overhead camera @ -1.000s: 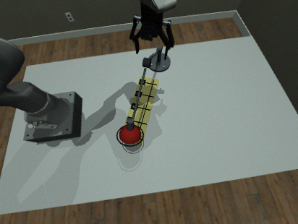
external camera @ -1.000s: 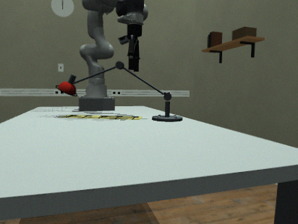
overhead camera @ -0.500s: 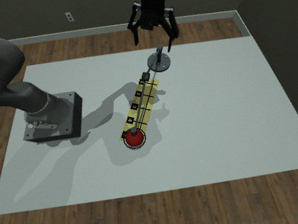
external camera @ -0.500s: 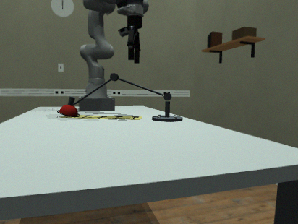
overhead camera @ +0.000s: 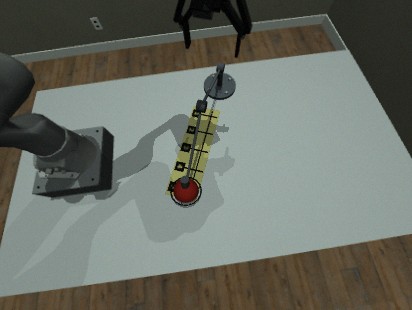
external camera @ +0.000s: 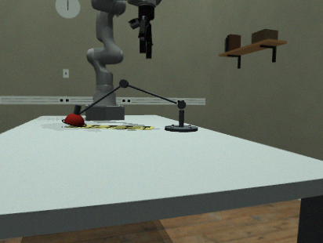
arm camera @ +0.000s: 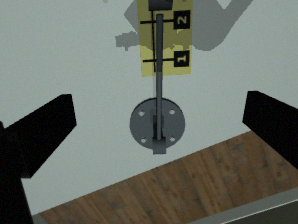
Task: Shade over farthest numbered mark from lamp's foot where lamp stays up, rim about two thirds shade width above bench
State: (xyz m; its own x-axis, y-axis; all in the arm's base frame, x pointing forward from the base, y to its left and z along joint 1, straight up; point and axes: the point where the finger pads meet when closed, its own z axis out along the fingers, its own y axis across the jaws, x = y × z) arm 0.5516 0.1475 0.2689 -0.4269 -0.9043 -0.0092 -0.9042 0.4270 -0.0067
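Now: hand 110 mm past the yellow numbered strip, 160 mm to the left of it and 360 mm above it. Round my hand: round dark lamp foot (60 mm ahead, 160 mm to the left, 330 mm below).
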